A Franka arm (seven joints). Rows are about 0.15 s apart.
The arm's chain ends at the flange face. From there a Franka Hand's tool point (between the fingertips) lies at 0.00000 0.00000 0.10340 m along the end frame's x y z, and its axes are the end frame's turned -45 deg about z.
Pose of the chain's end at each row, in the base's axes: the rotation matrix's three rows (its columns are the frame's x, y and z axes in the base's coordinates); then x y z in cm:
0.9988, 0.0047, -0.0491; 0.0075, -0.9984, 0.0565; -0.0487, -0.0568, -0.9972; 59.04, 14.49, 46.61
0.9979, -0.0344, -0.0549; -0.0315, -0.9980, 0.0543; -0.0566, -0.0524, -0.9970; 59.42, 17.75, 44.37
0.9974, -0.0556, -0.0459; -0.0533, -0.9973, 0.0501; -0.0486, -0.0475, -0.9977; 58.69, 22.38, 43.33
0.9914, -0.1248, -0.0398; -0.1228, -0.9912, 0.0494; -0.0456, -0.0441, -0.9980; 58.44, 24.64, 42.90
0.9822, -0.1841, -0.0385; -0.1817, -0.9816, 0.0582; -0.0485, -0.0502, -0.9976; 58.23, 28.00, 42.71
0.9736, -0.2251, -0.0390; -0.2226, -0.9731, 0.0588; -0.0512, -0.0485, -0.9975; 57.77, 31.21, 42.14
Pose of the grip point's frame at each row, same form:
0.7029, 0.7096, -0.0491; 0.7113, -0.7007, 0.0565; 0.0057, -0.0746, -0.9972; 58.53, 15.07, 36.30
0.7299, 0.6813, -0.0549; 0.6834, -0.7280, 0.0543; -0.0030, -0.0771, -0.9970; 58.85, 18.31, 34.06
0.7446, 0.6660, -0.0459; 0.6675, -0.7429, 0.0501; -0.0008, -0.0680, -0.9977; 58.22, 22.90, 33.01
0.7893, 0.6128, -0.0398; 0.6141, -0.7877, 0.0494; -0.0011, -0.0634, -0.9980; 58.03, 25.15, 32.58
0.8247, 0.5643, -0.0385; 0.5656, -0.8226, 0.0582; 0.0012, -0.0698, -0.9976; 57.83, 28.60, 32.39
0.8476, 0.5293, -0.0390; 0.5307, -0.8455, 0.0588; -0.0019, -0.0705, -0.9975; 57.37, 31.82, 31.83

